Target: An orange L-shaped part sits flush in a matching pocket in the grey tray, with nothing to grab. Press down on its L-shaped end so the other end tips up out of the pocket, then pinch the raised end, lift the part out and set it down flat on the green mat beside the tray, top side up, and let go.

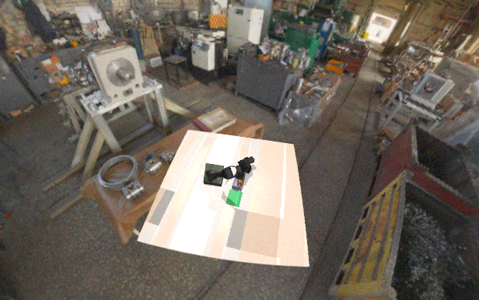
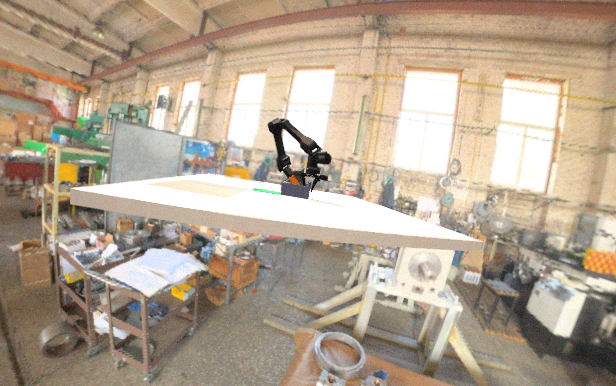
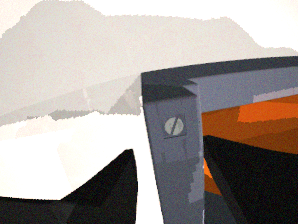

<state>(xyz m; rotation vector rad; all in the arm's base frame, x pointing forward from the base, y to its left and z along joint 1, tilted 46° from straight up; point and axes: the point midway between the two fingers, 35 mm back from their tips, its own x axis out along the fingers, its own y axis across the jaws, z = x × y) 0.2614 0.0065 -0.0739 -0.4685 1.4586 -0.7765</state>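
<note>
Now: gripper tip 50 mm to the left of the orange L-shaped part, 10 mm below it and 10 mm past it. Round my gripper tip: green mat 220 mm to the right, 50 mm below, 40 mm behind.
</note>
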